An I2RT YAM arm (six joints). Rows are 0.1 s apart.
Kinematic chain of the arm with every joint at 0, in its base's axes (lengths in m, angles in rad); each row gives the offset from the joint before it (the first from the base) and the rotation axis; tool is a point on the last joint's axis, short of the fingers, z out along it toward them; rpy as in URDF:
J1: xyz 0 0 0.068 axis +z
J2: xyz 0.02 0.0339 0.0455 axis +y
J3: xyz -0.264 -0.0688 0 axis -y
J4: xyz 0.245 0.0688 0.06 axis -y
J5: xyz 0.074 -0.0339 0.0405 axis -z
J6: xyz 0.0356 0 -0.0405 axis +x
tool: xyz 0 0 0 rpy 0 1.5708 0
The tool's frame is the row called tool.
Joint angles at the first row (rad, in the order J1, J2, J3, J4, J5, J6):
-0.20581, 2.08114, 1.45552, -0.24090, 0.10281, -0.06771
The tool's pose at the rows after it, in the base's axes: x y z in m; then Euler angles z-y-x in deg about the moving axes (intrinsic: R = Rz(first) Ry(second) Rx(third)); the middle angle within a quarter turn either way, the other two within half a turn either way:
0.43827 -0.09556 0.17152 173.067 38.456 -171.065
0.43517 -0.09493 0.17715 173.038 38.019 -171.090
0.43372 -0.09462 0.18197 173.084 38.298 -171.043
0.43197 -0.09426 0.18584 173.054 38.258 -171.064
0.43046 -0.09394 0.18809 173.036 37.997 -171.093
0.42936 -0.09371 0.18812 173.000 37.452 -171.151
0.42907 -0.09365 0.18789 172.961 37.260 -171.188
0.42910 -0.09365 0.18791 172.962 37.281 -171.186
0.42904 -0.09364 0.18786 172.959 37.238 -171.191
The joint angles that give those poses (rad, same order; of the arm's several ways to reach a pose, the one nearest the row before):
-0.20656, 2.06015, 1.45551, -0.28629, 0.10242, -0.06732
-0.20658, 2.04298, 1.45549, -0.31107, 0.10280, -0.06734
-0.20656, 2.03040, 1.45549, -0.31871, 0.10280, -0.06771
-0.20658, 2.01934, 1.45550, -0.33053, 0.10280, -0.06734
-0.20657, 2.01208, 1.45550, -0.34236, 0.10280, -0.06733
-0.20657, 2.01018, 1.45553, -0.35384, 0.10281, -0.06733
-0.20657, 2.01018, 1.45553, -0.35725, 0.10281, -0.06696
-0.20656, 2.01018, 1.45550, -0.35687, 0.10282, -0.06694
-0.20657, 2.01019, 1.45553, -0.35763, 0.10281, -0.06694

